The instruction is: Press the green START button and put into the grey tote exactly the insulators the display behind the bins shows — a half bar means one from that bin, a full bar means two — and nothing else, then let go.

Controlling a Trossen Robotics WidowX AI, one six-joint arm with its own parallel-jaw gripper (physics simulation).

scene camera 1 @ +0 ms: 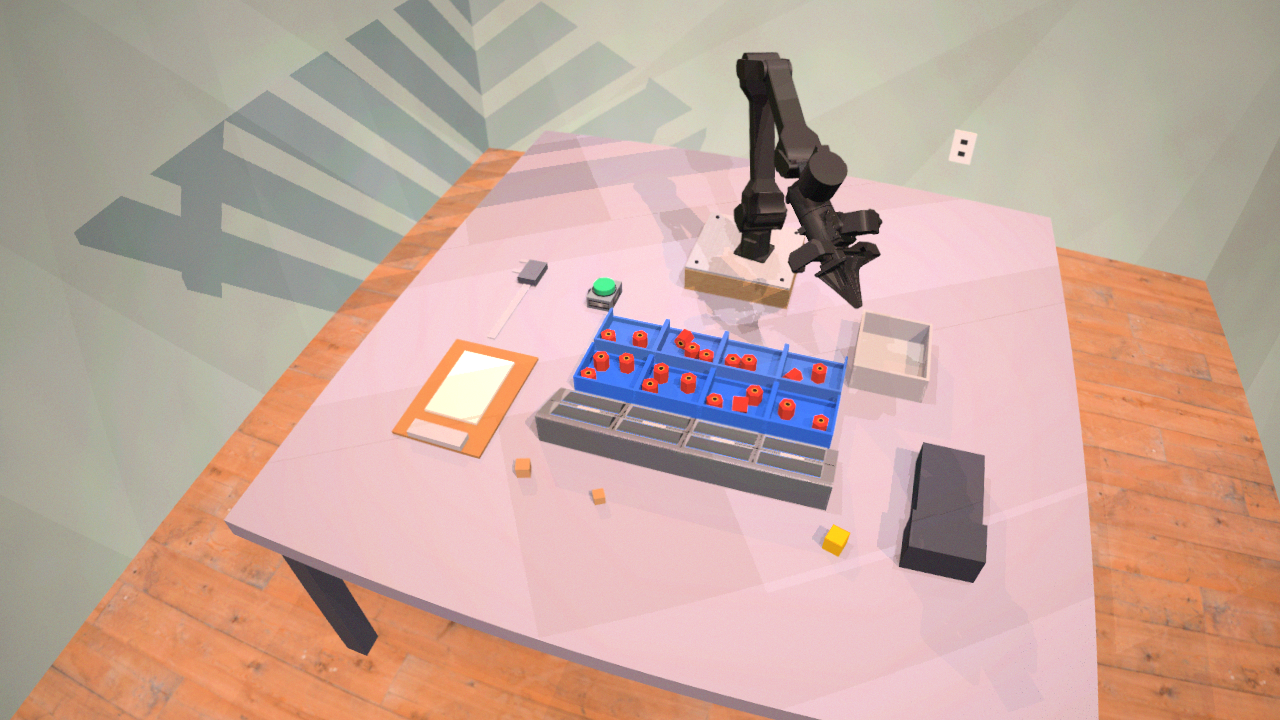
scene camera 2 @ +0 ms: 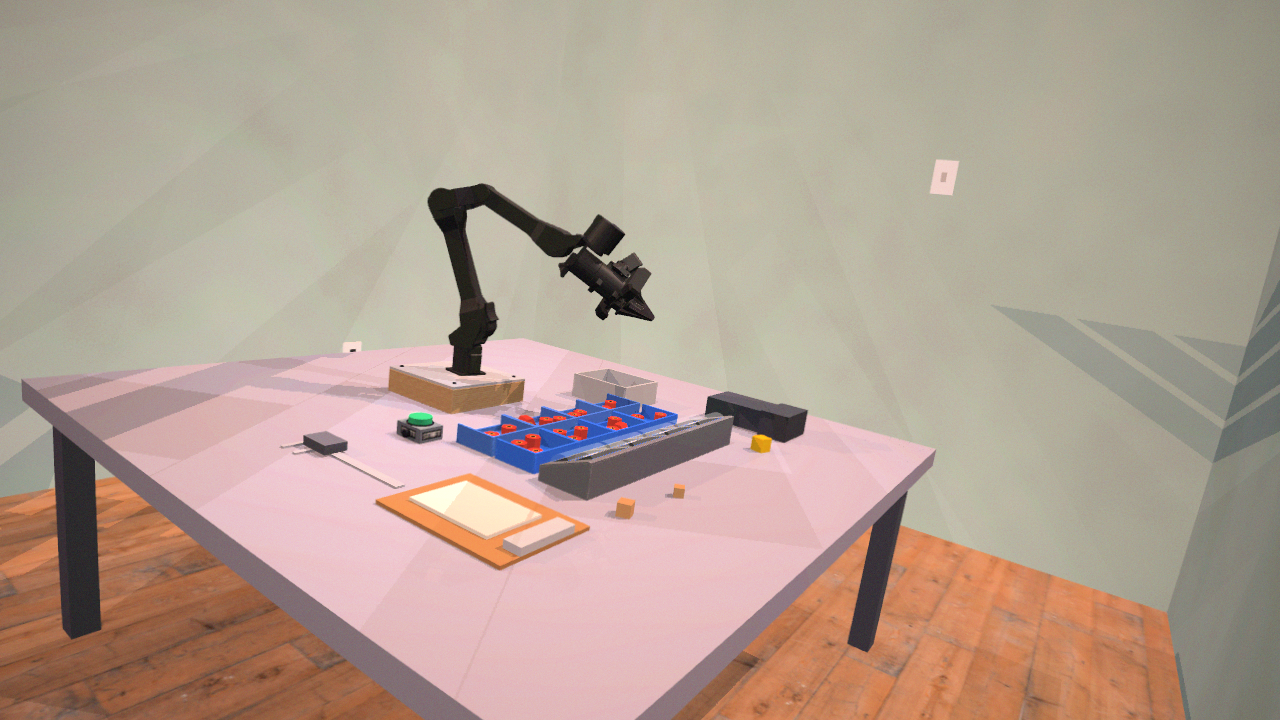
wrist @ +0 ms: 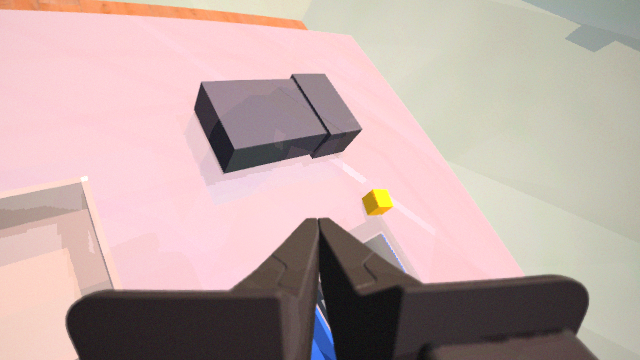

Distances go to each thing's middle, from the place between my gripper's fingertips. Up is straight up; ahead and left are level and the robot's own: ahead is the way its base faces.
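The grey tote (scene camera 1: 892, 357) sits 190 mm below my hand, 140 mm behind it and 50 mm to the left of it. Then there is the dark box (scene camera 1: 945, 535), which is 190 mm below my hand as well, but 140 mm ahead of it and 220 mm to the left of it. As for the grey tool (scene camera 2: 326, 443), I see it a good way below my hand, a touch ahead of it and far to the right of it.
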